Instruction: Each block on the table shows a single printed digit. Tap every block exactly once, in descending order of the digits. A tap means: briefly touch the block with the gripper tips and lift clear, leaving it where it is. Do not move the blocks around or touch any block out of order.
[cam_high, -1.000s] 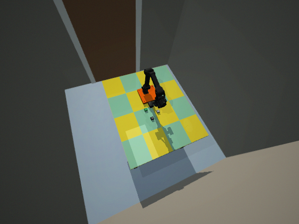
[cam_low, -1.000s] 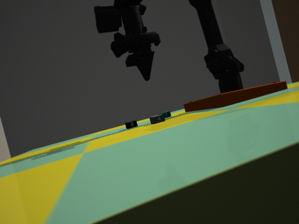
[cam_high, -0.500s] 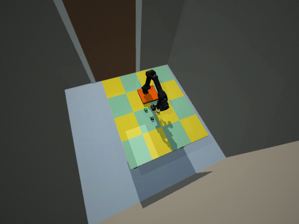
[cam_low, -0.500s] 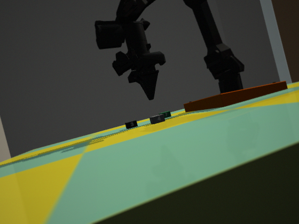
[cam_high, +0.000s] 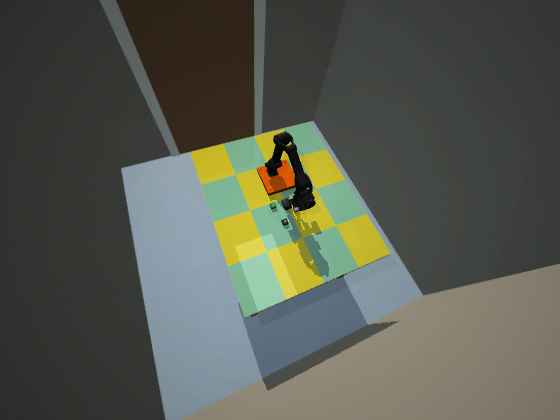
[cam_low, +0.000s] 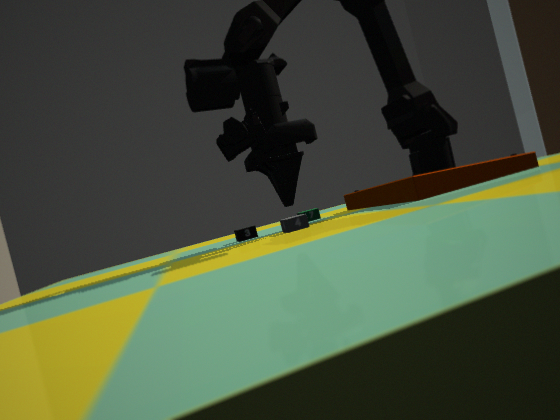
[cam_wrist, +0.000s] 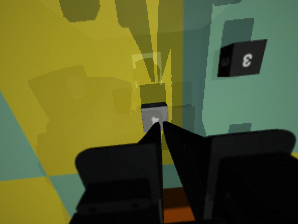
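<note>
Right now my gripper tip is 30 mm above the grey block marked 4. Also, from my gripper tip: black block marked 3: 60 mm ahead, 90 mm to the right, 30 mm below; green block: 70 mm behind, 120 mm to the right, 30 mm below.
</note>
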